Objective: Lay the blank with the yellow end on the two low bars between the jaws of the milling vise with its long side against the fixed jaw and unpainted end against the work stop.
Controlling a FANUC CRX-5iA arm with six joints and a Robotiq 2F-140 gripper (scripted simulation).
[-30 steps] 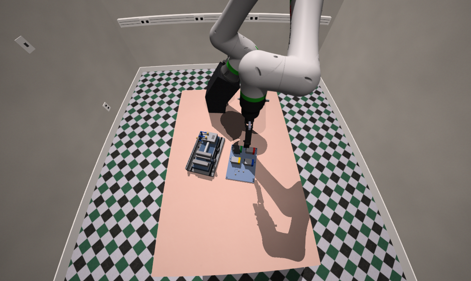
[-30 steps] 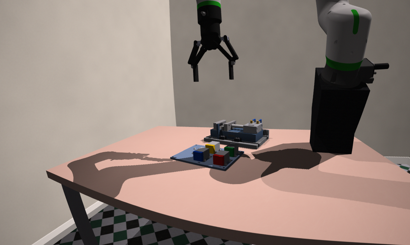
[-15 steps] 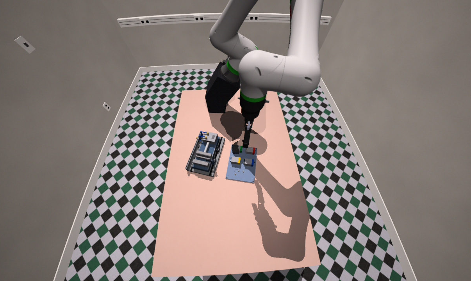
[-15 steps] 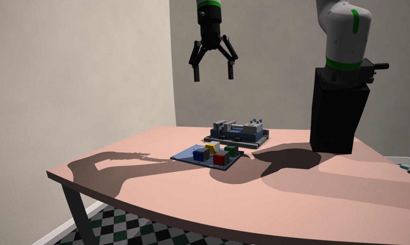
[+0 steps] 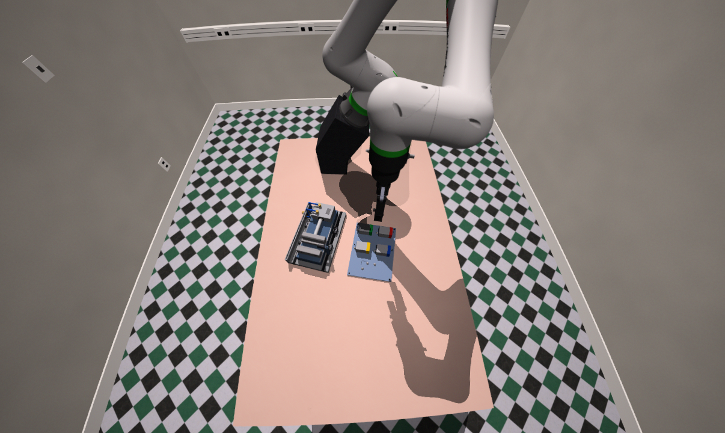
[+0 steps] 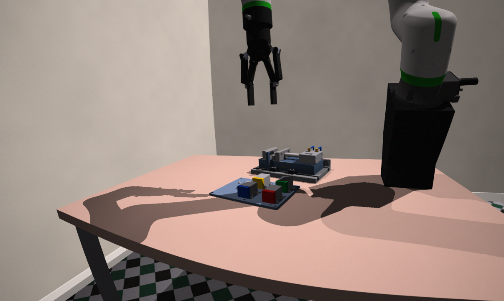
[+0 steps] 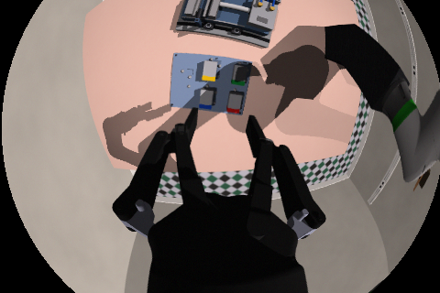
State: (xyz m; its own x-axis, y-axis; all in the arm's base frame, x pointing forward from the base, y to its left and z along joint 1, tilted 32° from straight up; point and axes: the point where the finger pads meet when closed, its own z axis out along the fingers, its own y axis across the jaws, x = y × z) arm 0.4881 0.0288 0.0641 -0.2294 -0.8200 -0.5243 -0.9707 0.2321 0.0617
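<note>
Right now my hand is 3 cm short of the yellow-ended blank, 5 cm to the left of it and 29 cm above it. Round my hand: red-ended blank (4 cm behind, 6 cm to the left, 29 cm below); then blue-ended blank (5 cm ahead, 3 cm to the left, 29 cm below); then green-ended blank (6 cm behind, 3 cm to the right, 29 cm below).
</note>
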